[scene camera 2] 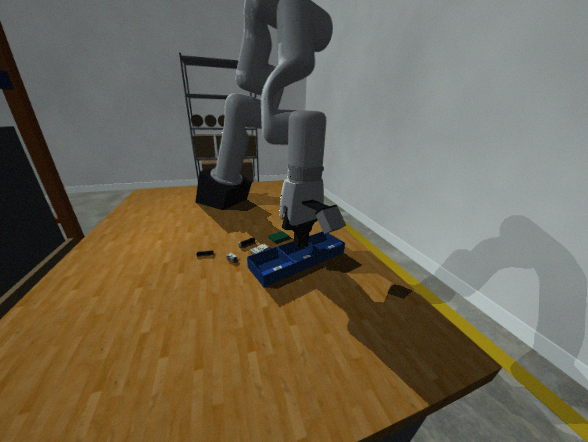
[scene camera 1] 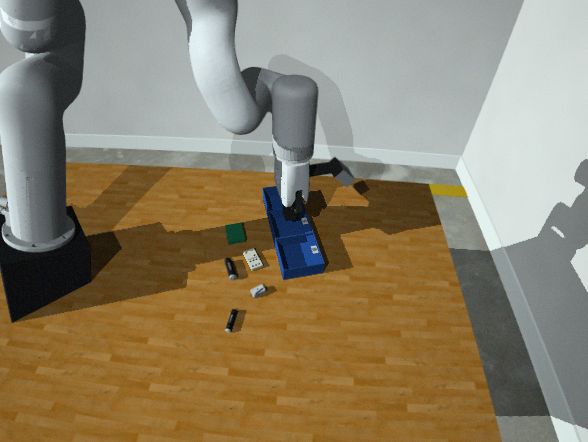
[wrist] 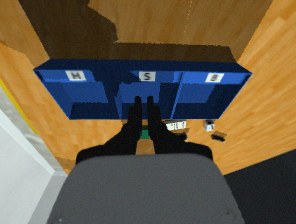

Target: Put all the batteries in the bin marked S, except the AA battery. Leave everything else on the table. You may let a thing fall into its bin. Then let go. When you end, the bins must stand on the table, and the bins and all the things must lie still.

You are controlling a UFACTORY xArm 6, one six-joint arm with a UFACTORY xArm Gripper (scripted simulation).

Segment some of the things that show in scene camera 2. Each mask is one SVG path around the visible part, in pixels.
My gripper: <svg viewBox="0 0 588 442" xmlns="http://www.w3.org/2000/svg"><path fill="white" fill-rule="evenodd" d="M284 180L280 201L280 219L283 220L282 228L294 230L294 244L300 249L308 246L309 232L311 232L312 226L316 221L319 221L324 234L346 226L337 205L328 206L323 204L324 187L322 178L312 182L295 181L289 178Z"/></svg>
A blue bin tray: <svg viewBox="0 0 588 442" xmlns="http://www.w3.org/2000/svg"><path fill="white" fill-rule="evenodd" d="M345 242L329 233L324 234L322 231L310 235L308 246L304 246L302 249L292 241L248 256L248 269L261 285L266 287L344 253Z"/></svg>
